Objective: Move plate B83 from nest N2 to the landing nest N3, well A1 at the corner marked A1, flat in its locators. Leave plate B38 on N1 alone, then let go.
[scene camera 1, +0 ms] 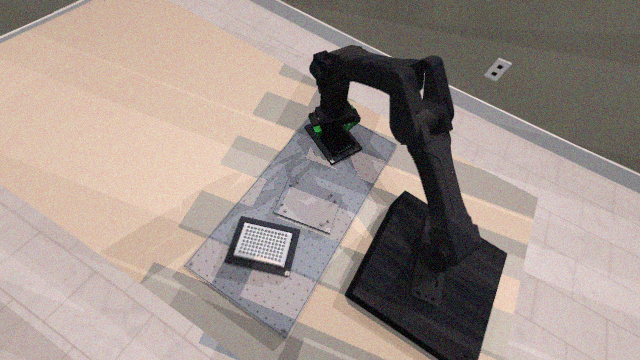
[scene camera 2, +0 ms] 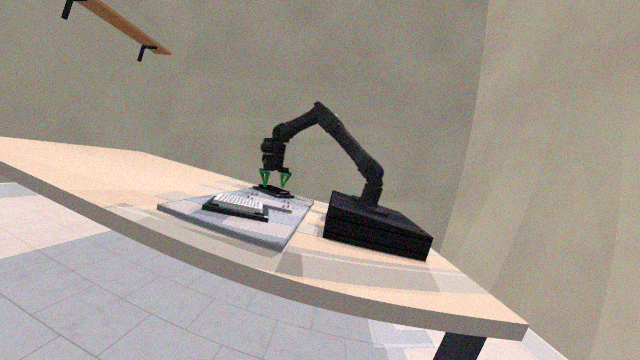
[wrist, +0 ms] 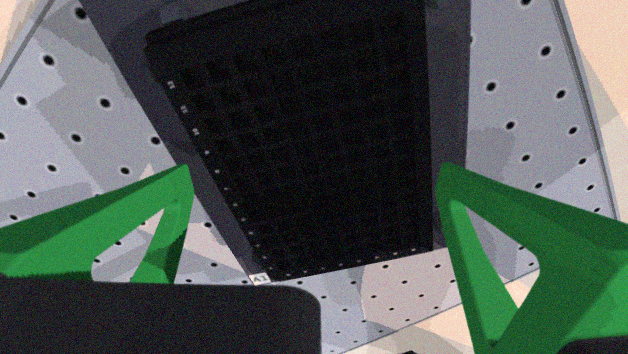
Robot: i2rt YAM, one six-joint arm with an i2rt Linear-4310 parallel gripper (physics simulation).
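A black well plate (wrist: pixel 310 115) (scene camera 1: pixel 342 144) sits in a dark nest (wrist: pixel 450 100) at the board's far end, its A1 label (wrist: pixel 260 279) at the near left corner in the wrist view. My gripper (scene camera 1: pixel 334 131) (scene camera 2: pixel 275 187) (wrist: pixel 314 177) is open above that plate, with one green finger toward each long side and no contact visible. A white well plate (scene camera 1: pixel 263 244) (scene camera 2: pixel 237 202) lies in another dark nest (scene camera 1: pixel 235 244) at the near end. The pale nest (scene camera 1: pixel 307 207) with small locator pins lies between them and holds no plate. Plate and nest names are not readable.
The perforated board (scene camera 1: pixel 270 295) (scene camera 2: pixel 260 237) carries all three nests. The arm's black base block (scene camera 1: pixel 390 280) (scene camera 2: pixel 377 232) stands beside it on the table. A wooden shelf (scene camera 2: pixel 122 25) is on the wall.
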